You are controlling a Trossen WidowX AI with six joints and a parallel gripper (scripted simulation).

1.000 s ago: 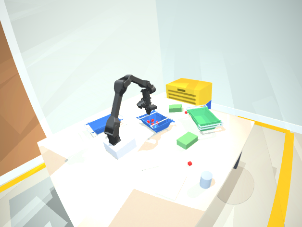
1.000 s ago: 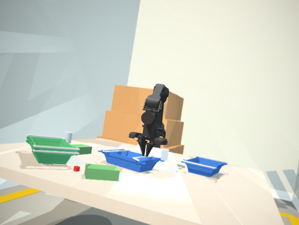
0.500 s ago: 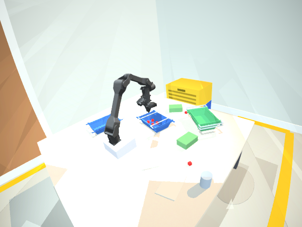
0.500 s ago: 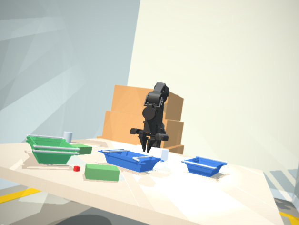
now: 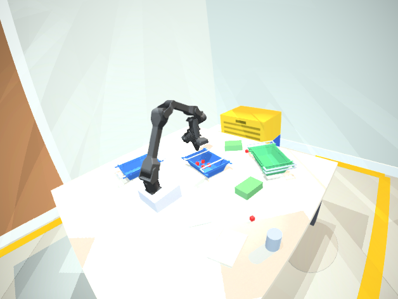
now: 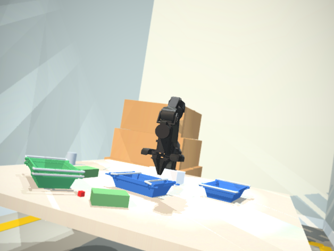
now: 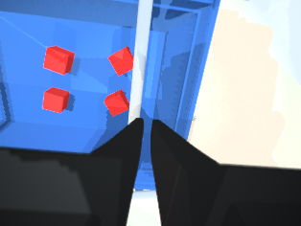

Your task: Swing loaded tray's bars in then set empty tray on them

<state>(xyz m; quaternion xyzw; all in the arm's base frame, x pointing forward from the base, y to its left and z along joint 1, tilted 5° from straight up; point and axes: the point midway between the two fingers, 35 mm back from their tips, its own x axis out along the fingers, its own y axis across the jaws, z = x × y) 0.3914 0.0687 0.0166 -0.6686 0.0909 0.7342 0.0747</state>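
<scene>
The blue tray is 280 mm behind my gripper tip, 250 mm to the left of it and 40 mm below it. The rest, counted from my gripper tip: pale cylinder (300 mm behind, 650 mm to the right, 50 mm below).
</scene>
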